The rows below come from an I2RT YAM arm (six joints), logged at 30 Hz.
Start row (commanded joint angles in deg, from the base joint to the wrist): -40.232, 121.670, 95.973, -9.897, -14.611, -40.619
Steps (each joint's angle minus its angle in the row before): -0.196, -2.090, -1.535, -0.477, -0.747, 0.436; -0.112, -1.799, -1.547, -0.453, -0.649, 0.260; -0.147, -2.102, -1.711, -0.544, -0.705, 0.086; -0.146, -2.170, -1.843, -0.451, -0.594, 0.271; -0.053, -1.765, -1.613, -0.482, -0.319, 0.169; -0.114, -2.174, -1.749, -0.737, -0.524, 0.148; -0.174, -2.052, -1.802, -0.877, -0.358, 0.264; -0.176, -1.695, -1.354, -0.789, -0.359, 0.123; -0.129, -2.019, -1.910, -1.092, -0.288, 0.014; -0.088, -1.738, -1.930, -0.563, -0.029, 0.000; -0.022, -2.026, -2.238, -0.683, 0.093, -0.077; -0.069, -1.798, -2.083, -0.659, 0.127, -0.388; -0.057, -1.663, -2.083, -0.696, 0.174, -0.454; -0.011, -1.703, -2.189, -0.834, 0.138, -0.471; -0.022, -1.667, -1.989, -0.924, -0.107, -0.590; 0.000, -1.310, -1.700, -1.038, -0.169, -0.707; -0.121, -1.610, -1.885, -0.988, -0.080, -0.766; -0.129, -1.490, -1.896, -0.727, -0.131, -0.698; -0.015, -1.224, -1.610, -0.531, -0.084, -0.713; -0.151, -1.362, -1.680, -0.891, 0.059, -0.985; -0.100, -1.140, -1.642, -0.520, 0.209, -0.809; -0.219, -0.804, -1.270, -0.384, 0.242, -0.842
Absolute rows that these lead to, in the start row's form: -40.428, 119.580, 94.438, -10.374, -15.358, -40.183; -40.540, 117.781, 92.891, -10.827, -16.007, -39.923; -40.687, 115.679, 91.180, -11.371, -16.712, -39.837; -40.833, 113.509, 89.337, -11.822, -17.306, -39.566; -40.886, 111.744, 87.724, -12.304, -17.625, -39.397; -41.000, 109.570, 85.975, -13.041, -18.149, -39.249; -41.174, 107.518, 84.173, -13.918, -18.507, -38.985; -41.350, 105.823, 82.819, -14.707, -18.866, -38.862; -41.479, 103.804, 80.909, -15.799, -19.154, -38.848; -41.567, 102.066, 78.979, -16.362, -19.183, -38.848; -41.589, 100.040, 76.741, -17.045, -19.090, -38.925; -41.658, 98.242, 74.658, -17.704, -18.963, -39.313; -41.715, 96.579, 72.575, -18.400, -18.789, -39.767; -41.726, 94.876, 70.386, -19.234, -18.651, -40.238; -41.748, 93.209, 68.397, -20.158, -18.758, -40.828; -41.748, 91.899, 66.697, -21.196, -18.927, -41.535; -41.869, 90.289, 64.812, -22.184, -19.007, -42.301; -41.998, 88.799, 62.916, -22.911, -19.138, -42.999; -42.013, 87.575, 61.306, -23.442, -19.222, -43.712; -42.164, 86.213, 59.626, -24.333, -19.163, -44.697; -42.264, 85.073, 57.984, -24.853, -18.954, -45.506; -42.483, 84.269, 56.714, -25.237, -18.712, -46.348
